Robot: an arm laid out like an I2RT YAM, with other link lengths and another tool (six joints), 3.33 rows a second.
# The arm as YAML. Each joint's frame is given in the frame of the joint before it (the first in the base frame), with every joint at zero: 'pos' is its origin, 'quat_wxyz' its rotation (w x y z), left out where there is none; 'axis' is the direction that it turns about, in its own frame. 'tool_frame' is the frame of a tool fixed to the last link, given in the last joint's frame.
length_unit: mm
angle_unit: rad
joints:
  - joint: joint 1
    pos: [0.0, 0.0, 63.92]
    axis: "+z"
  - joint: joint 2
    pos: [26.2, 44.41, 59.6]
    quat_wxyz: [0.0, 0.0, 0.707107, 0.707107]
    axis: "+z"
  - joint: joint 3
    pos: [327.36, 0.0, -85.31]
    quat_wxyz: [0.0, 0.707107, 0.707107, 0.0]
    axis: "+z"
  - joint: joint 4
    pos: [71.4, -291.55, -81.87]
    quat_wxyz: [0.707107, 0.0, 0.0, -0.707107]
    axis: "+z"
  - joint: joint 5
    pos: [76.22, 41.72, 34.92]
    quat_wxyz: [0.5, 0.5, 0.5, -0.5]
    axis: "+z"
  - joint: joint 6
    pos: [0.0, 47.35, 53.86]
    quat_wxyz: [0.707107, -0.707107, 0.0, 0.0]
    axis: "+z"
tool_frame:
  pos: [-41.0, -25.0, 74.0]
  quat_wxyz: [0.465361, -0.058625, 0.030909, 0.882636]
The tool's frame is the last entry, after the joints.
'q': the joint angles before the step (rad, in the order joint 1, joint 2, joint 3, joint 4, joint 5, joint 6). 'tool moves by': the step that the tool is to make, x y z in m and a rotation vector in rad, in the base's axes. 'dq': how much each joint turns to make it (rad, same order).
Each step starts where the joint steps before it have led.
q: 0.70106, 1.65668, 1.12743, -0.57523, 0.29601, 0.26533
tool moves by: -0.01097, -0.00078, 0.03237, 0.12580, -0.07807, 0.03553
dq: 0.00149, -0.13324, -0.04130, 0.05054, -0.05661, -0.00607
